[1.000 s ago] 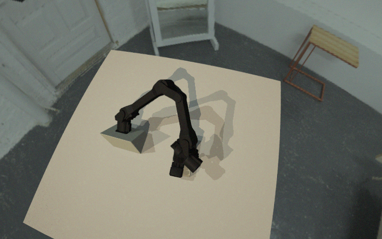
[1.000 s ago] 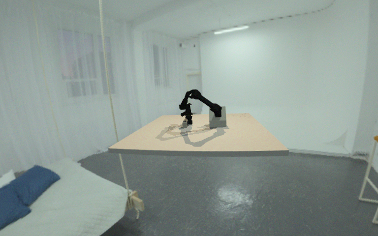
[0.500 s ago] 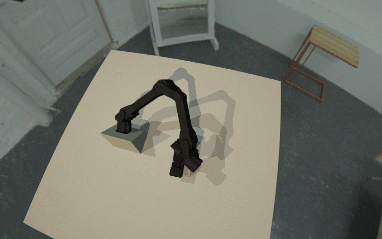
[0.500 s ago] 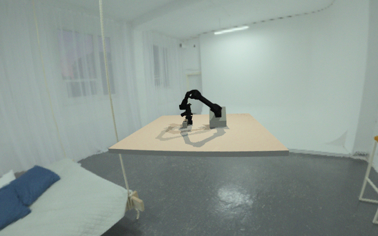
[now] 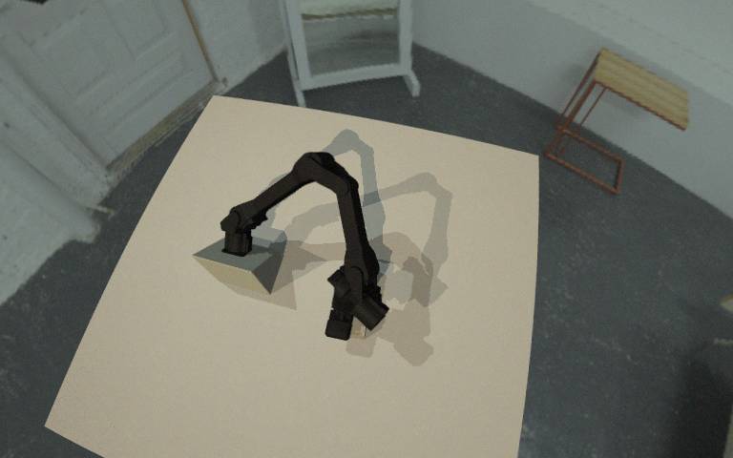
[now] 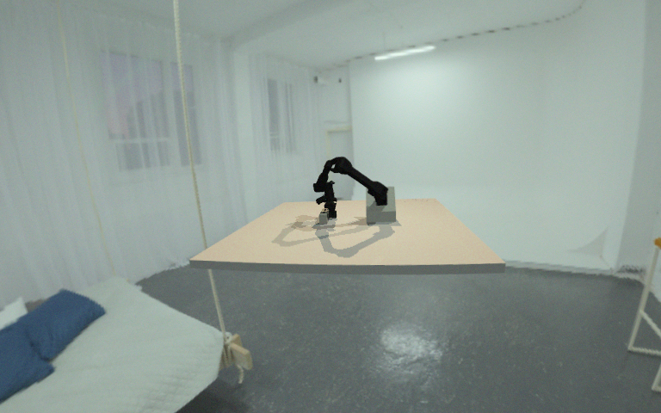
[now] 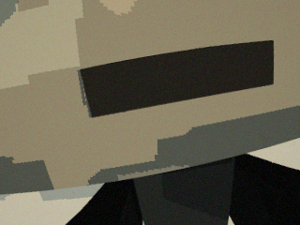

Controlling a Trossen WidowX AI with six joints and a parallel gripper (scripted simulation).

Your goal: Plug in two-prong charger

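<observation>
My gripper tip is now 20 mm short of the black two-prong charger and 10 mm below it.
</observation>
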